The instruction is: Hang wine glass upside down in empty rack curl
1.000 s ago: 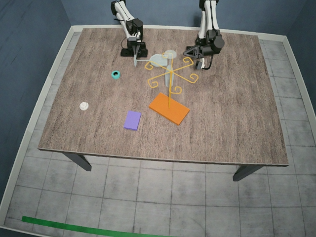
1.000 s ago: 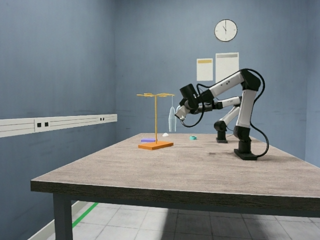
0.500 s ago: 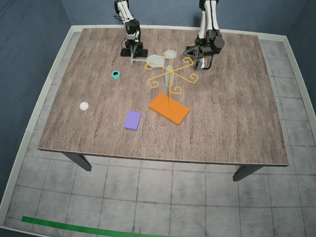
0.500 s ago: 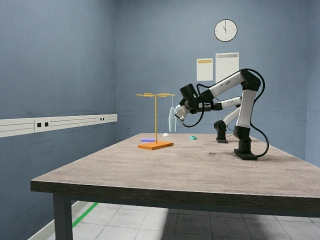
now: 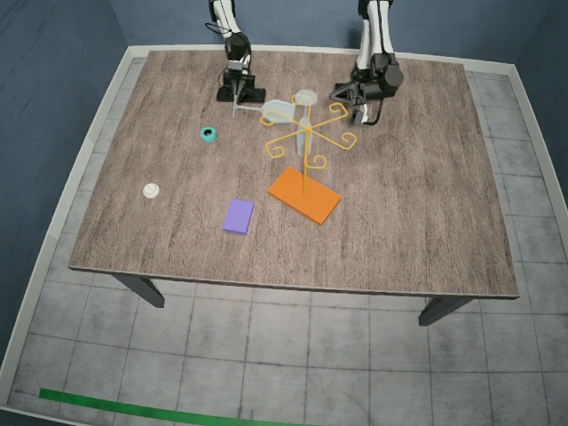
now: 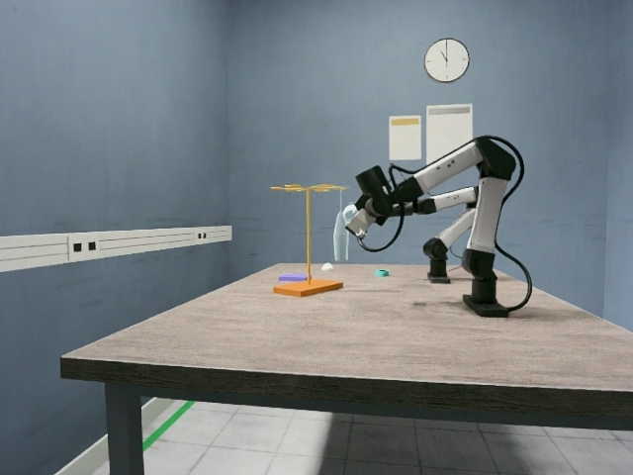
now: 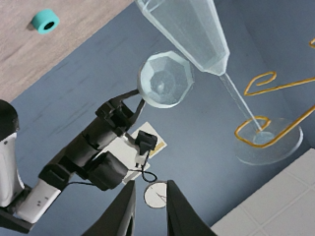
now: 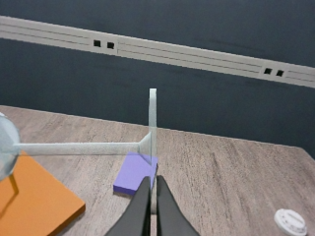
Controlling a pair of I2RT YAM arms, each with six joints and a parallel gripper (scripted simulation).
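My left hand is 80 mm short of the narrow glass, 90 mm to the left of it and 20 mm above it. Also, from my left hand: white round piece: 150 mm ahead, 640 mm to the right, 260 mm below; yellow wire rack: 200 mm ahead, 90 mm to the right, 90 mm below.
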